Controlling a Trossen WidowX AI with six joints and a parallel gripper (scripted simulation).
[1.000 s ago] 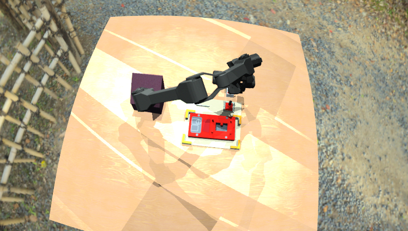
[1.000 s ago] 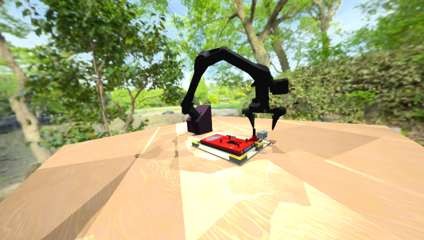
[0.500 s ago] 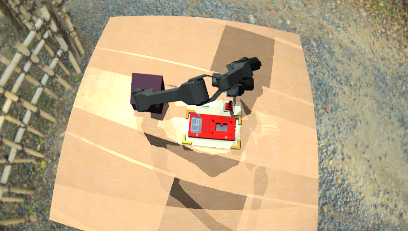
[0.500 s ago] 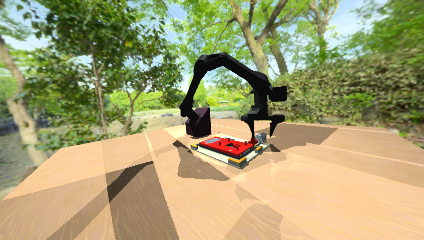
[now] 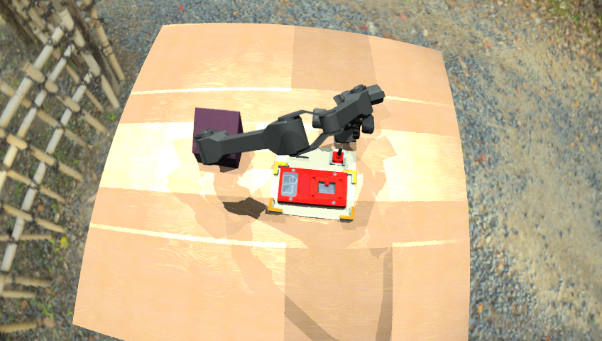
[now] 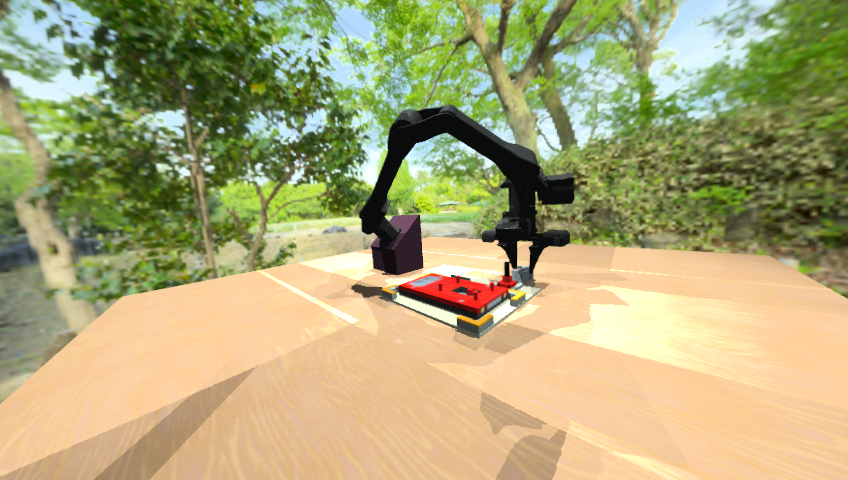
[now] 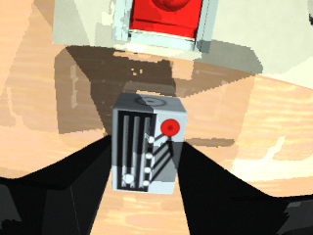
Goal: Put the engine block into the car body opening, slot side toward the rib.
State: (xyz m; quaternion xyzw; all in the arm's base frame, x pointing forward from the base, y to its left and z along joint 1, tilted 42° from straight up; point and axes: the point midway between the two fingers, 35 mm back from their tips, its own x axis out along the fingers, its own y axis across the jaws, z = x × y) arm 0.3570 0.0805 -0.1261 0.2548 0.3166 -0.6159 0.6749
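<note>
My gripper tip is 8 cm to the left of the black upright peg, 2 cm below it and 1 cm short of it. Also, from my gripper tip: grey engine block 1 cm below.
</note>
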